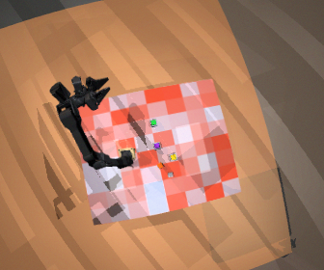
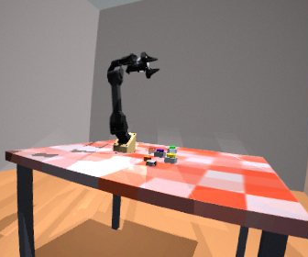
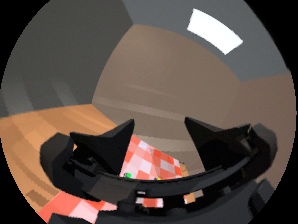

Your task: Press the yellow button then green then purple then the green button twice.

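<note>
Right now my gripper tip is 270 mm short of the yellow button, 330 mm to the left of it and 530 mm above it. Also, from my gripper tip: green button: 170 mm ahead, 70 mm to the right, 530 mm below; then orange block: 170 mm ahead, 370 mm to the right, 550 mm below; then purple button: 170 mm ahead, 230 mm to the right, 530 mm below.
</note>
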